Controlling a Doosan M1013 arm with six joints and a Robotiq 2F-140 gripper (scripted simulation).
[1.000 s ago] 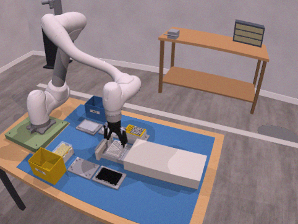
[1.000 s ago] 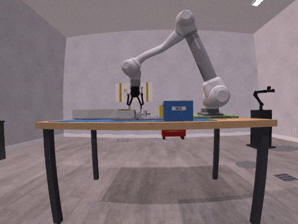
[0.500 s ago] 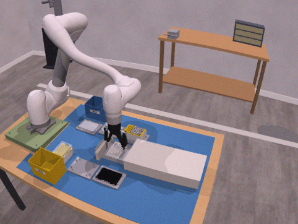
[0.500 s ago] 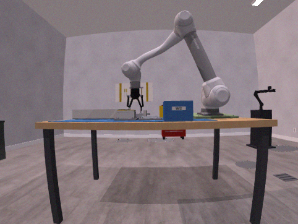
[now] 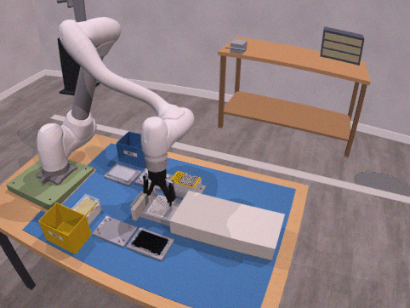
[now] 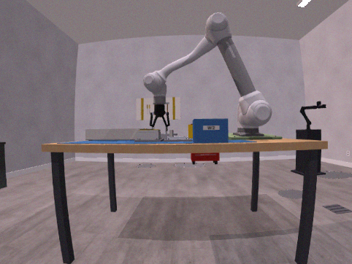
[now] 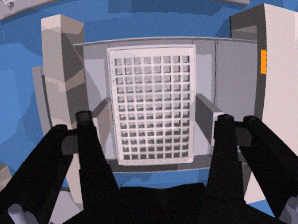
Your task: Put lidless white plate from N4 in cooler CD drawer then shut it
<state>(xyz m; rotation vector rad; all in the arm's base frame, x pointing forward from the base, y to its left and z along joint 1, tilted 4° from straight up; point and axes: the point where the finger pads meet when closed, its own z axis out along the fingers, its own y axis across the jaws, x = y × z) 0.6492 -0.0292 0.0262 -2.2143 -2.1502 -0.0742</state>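
Right now my hand is 2 cm above the white plate. Round my hand: cooler CD (17 cm ahead, 2 cm below); then drawer (4 cm ahead, 3 cm below); then black plate (4 cm ahead, 19 cm to the right, 4 cm below).
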